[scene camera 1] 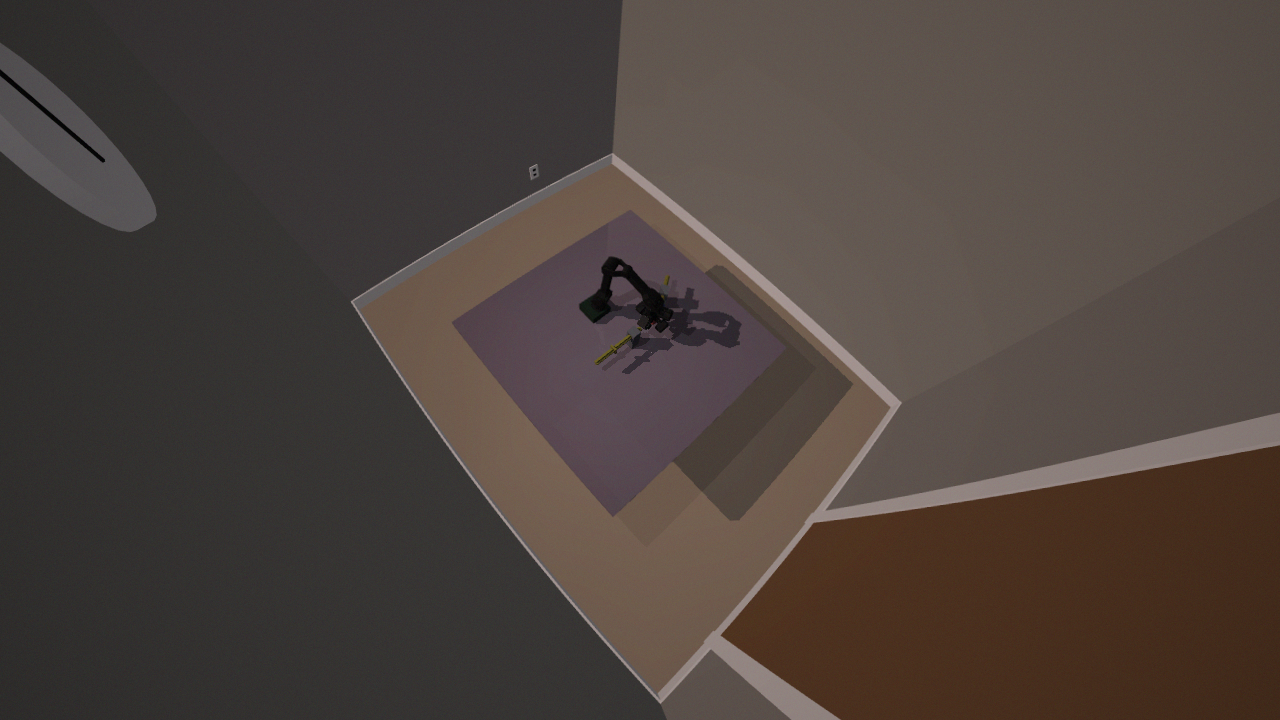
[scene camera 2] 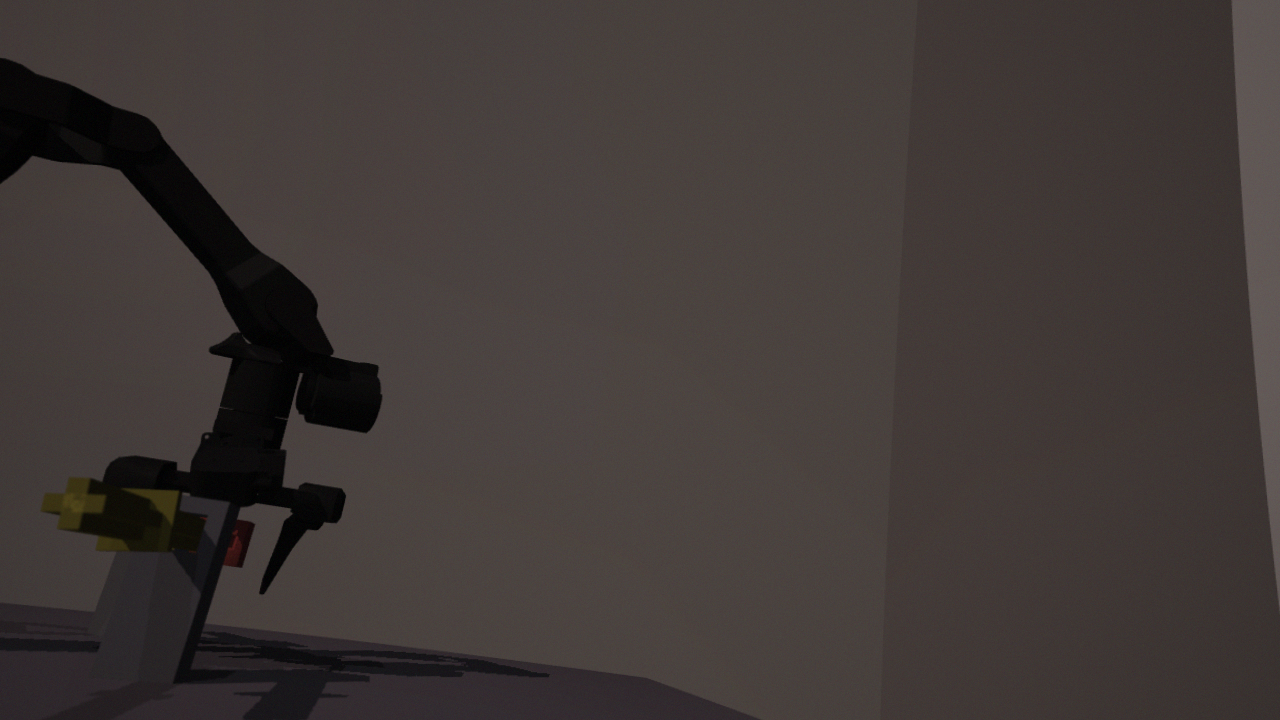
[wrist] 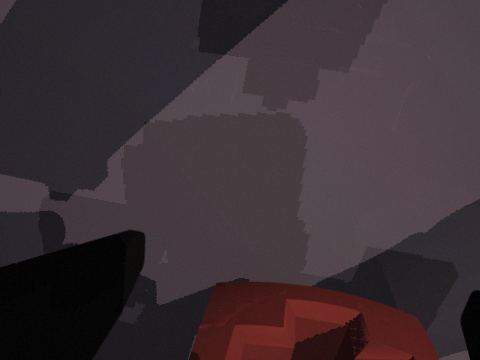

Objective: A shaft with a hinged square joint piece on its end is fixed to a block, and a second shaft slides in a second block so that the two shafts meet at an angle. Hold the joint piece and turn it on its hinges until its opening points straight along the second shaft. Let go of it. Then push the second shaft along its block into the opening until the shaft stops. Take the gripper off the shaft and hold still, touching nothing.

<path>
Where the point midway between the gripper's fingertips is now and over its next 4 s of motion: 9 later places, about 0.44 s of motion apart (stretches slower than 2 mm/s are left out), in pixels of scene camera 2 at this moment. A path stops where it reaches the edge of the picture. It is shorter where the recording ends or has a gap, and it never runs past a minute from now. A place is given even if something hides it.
My gripper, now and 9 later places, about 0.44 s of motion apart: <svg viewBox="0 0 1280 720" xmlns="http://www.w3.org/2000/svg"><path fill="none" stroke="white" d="M206 587L206 575L215 551L233 516L250 467L257 421L257 409L247 427L237 441L229 451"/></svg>
</path>
